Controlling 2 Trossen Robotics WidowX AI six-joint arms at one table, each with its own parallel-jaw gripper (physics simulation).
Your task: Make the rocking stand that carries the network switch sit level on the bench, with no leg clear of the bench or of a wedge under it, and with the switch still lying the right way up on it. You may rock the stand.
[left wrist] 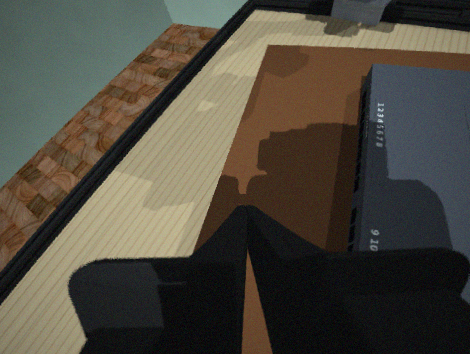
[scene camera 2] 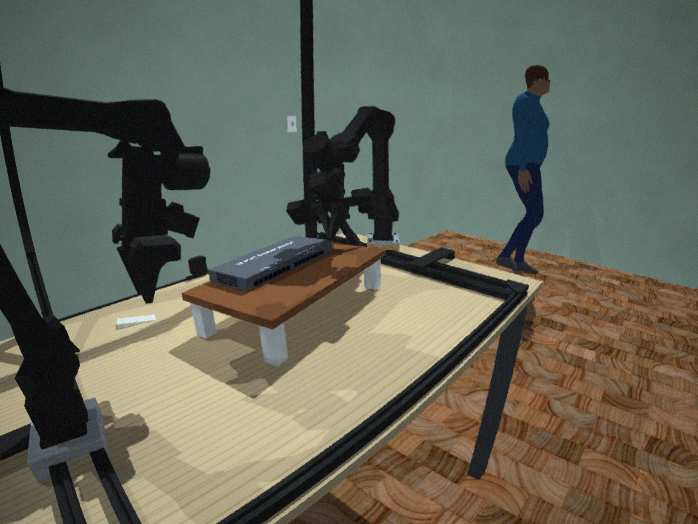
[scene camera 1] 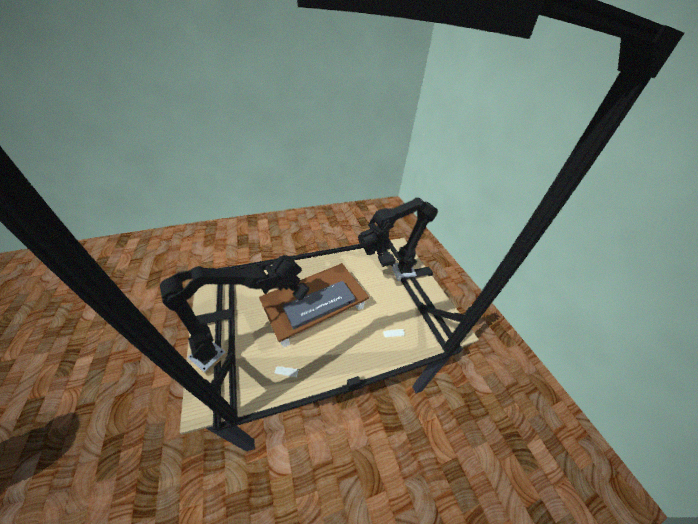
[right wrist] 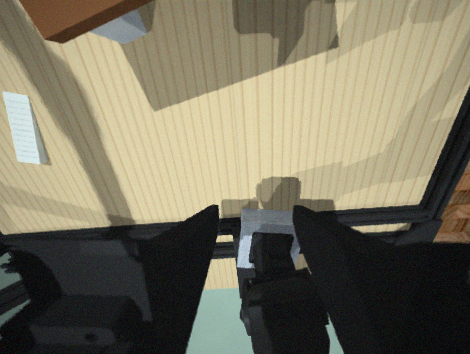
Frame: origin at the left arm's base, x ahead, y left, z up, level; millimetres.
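Seen in the pictures: left gripper, fingertip midpoint: point(left wrist: 244, 213) point(scene camera 2: 330, 239) point(scene camera 1: 299, 279); right gripper, fingertip midpoint: point(scene camera 2: 144, 298) point(right wrist: 255, 212); left arm's base at its link origin: point(scene camera 2: 383, 237) point(scene camera 1: 206, 354); right arm's base at its link origin: point(scene camera 2: 63, 427) point(scene camera 1: 404, 268) point(right wrist: 270, 248).
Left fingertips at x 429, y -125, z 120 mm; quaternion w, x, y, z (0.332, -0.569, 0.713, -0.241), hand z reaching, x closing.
Observation:
Offsets run from my left fingertips to a thing's middle. Level surfaces: height alone.
The stand's brown board point(scene camera 1: 332, 276) point(scene camera 2: 338, 265) point(left wrist: 300, 90) point(right wrist: 85, 15) is on pale legs; a near leg @(dx +209, dy -80, dz -114 mm) point(scene camera 2: 274, 344) and a side leg @(dx +126, dy -246, dz -119 mm) point(scene camera 2: 203, 320) show in scene camera 2. I cannot tell whether every foot touches. The grey switch @(dx -24, dy -125, dz -52 mm) point(scene camera 1: 318, 307) point(scene camera 2: 264, 262) point(left wrist: 420, 140) lies label up on the board. A white wedge @(dx +89, dy -444, dz -161 mm) point(scene camera 1: 393, 333) point(scene camera 2: 135, 321) point(right wrist: 22, 127) and another wedge @(dx -296, dy -160, dz -161 mm) point(scene camera 1: 285, 371) lie apart from the stand. My left gripper point(left wrist: 244, 213) is shut and empty, on or close above the board beside the switch. My right gripper point(scene camera 2: 148, 300) point(right wrist: 255, 212) is partly open and empty, above the bench beside the stand.
Black rails point(scene camera 2: 394, 389) edge the pale bench @(dz -165 mm) point(scene camera 2: 338, 383). The right arm's base point(scene camera 2: 64, 439) point(right wrist: 267, 217) stands near the stand's end. Tall frame posts point(scene camera 1: 541, 225) rise at the bench. A person point(scene camera 2: 529, 135) stands beyond it.

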